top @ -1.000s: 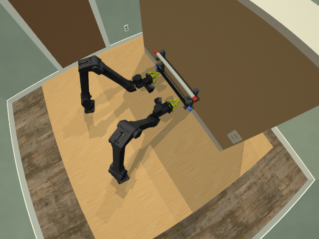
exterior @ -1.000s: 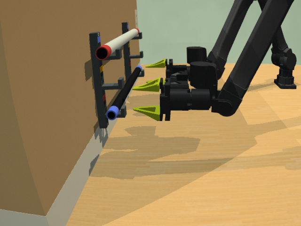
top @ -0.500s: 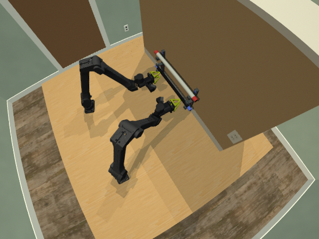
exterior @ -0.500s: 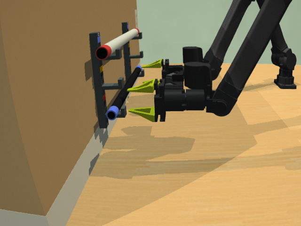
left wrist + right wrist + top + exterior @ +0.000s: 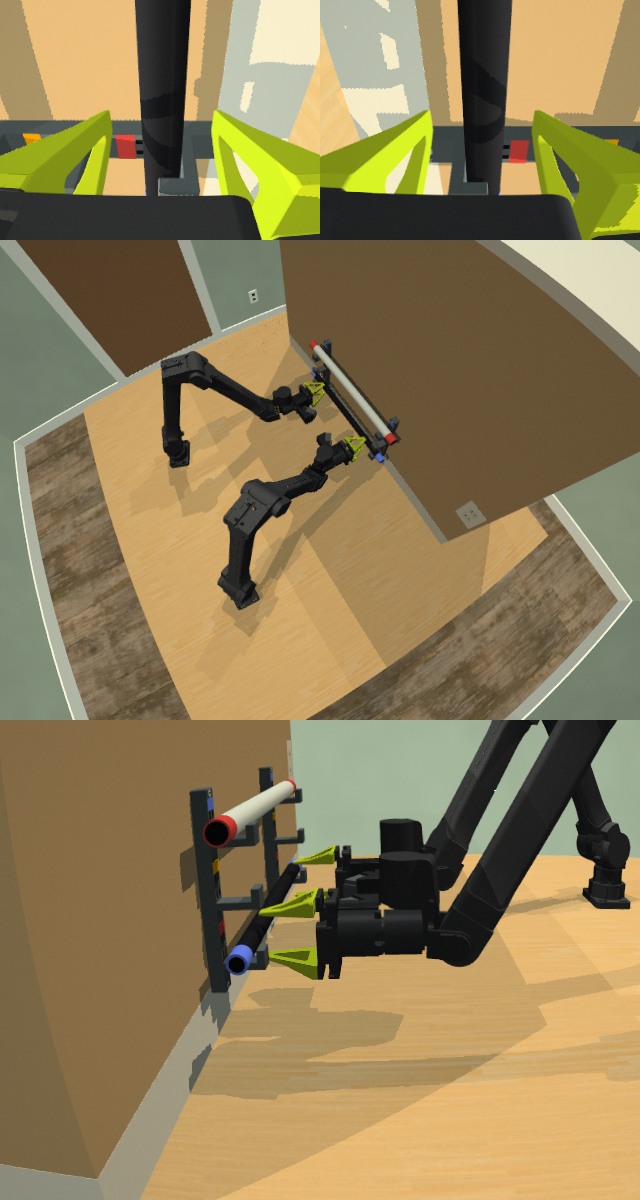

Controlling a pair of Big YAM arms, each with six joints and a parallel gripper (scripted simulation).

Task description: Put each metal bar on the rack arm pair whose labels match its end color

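Right now my right hand is 7 cm short of the grey baseboard, 12 cm to the right of it and 8 cm above it. Also, from my right hand: brown wall: 22 cm ahead, 12 cm to the left, 34 cm above; black bar: 2 cm ahead, 15 cm to the left.
Right now my left hand is 2 cm short of the black bar and 15 cm to the left of it. From my left hand the other things lie so: grey baseboard 7 cm ahead, 18 cm to the right, 8 cm below; brown wall 22 cm ahead, 18 cm to the right, 34 cm above.
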